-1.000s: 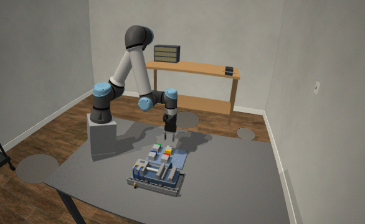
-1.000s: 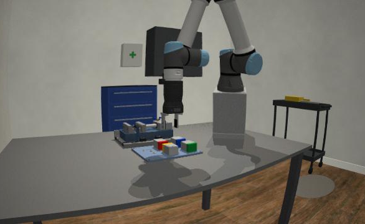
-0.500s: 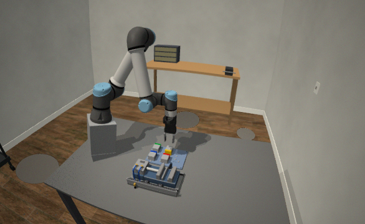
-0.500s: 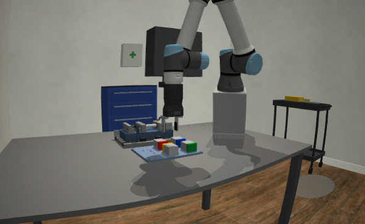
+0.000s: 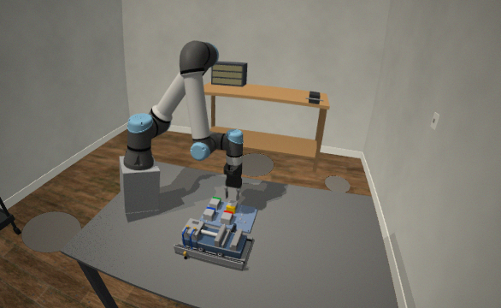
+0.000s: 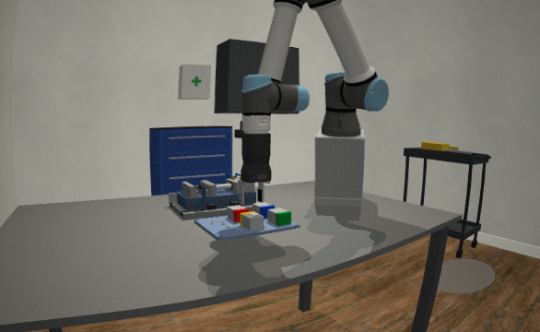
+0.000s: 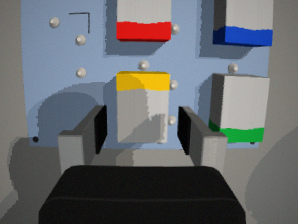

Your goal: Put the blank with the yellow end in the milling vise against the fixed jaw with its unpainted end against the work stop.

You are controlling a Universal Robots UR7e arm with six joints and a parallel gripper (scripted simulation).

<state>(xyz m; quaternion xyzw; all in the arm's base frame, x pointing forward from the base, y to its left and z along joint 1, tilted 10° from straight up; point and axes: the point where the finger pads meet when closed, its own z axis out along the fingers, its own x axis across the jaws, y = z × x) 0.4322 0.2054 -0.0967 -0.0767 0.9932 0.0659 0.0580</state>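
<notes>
The yellow-ended blank is 70 mm below my hand. From my hand the other things lie so: light blue plate 40 mm to the right, 90 mm below; green-ended blank 90 mm behind, 20 mm to the right, 70 mm below; red-ended blank 10 mm ahead, 90 mm to the right, 70 mm below.
</notes>
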